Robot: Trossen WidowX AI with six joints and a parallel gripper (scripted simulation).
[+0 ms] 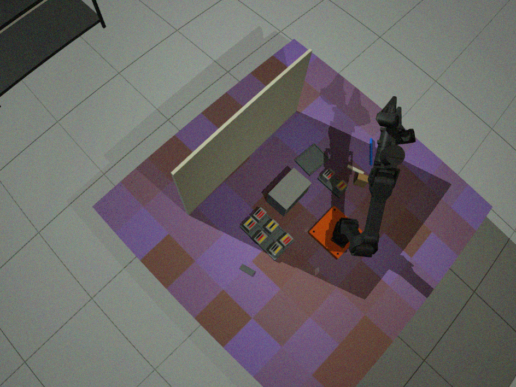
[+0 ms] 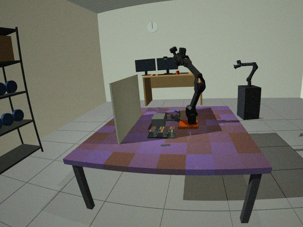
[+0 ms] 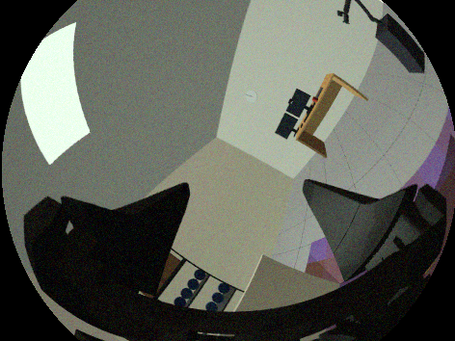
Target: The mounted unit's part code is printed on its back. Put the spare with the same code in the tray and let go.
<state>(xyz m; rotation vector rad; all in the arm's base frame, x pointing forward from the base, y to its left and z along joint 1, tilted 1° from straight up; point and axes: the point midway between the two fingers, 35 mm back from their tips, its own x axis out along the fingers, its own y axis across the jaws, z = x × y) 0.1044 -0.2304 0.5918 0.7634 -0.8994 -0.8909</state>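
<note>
The grey spare is 14 cm ahead of my gripper tip, 40 cm to the left of it and 58 cm below it. From my gripper tip the other things lie so: tall white board 42 cm ahead, 21 cm to the left, 40 cm below; blue pen 3 cm behind, 17 cm to the right, 62 cm below; tan block 6 cm behind, 59 cm below.
</note>
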